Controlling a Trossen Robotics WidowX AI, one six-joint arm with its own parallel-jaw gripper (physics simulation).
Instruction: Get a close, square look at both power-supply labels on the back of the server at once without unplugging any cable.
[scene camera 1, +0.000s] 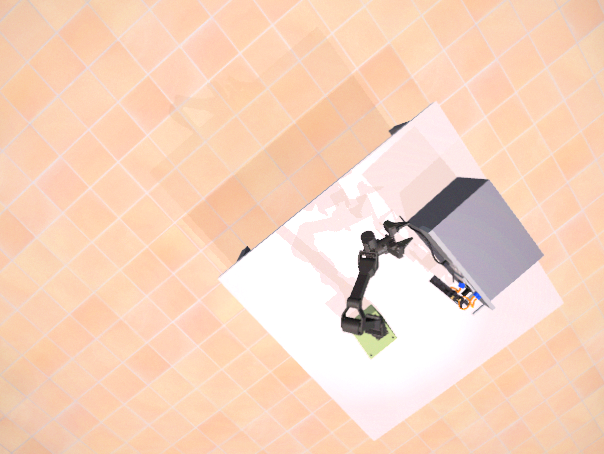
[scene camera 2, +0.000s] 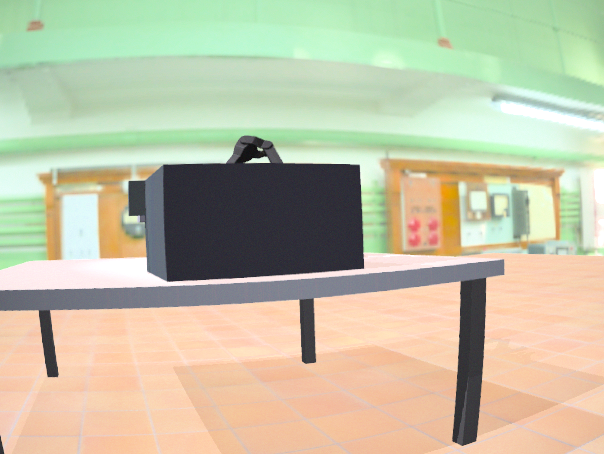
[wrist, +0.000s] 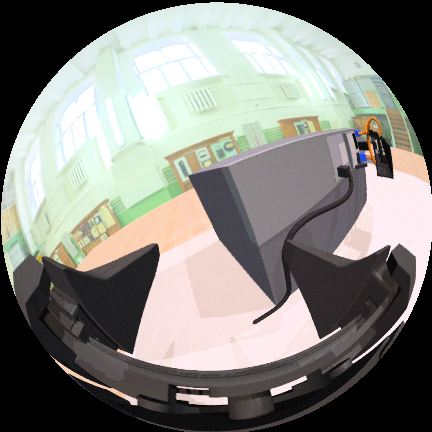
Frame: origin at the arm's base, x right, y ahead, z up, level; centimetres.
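Seen in the pictures: gripper, between the fingertips: (scene camera 1: 411, 230) (wrist: 223, 249); arm's base, origin of its link: (scene camera 1: 379, 330).
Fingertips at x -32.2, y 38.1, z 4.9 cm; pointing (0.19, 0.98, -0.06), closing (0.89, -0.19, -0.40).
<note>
Offsets run from my fingertips to a thing's top centre. "spot": to the spot under its first point. Level surfaces: height alone.
The grey server (scene camera 1: 485, 240) (scene camera 2: 260, 220) (wrist: 280, 185) stands on the table. Its back face shows at a steep slant in the wrist view. A black cable @[spot: dx +13.0, dy +3.4, dz -4.9 cm] (wrist: 317, 212) runs from a black plug @[dx +23.7, dy +4.1, dz -1.5 cm] (wrist: 344, 171) on that face, passes behind my right-hand finger and ends loose lower down. A pale patch @[spot: dx +27.2, dy +5.2, dz +0.4 cm] (wrist: 342, 151) shows above the plug; I cannot tell whether it is a label. No readable power-supply label shows. My gripper (scene camera 1: 410, 231) (wrist: 223, 249) is open and empty, beside the server's back corner in the overhead view. In scene camera 2, the server hides my gripper.
Blue connectors @[spot: dx +36.5, dy +3.6, dz -2.4 cm] (wrist: 362, 157), orange cables @[spot: dx +44.9, dy +0.0, dz -0.3 cm] (scene camera 1: 465, 304) (wrist: 372, 125) and a black slatted part @[spot: dx +32.2, dy -3.4, dz -2.2 cm] (scene camera 1: 442, 287) (wrist: 384, 159) stick out at the far end of the server's back. The arm's base stands on a green plate (scene camera 1: 372, 347) on the white table @[dz -18.6 cm] (scene camera 1: 425, 360).
</note>
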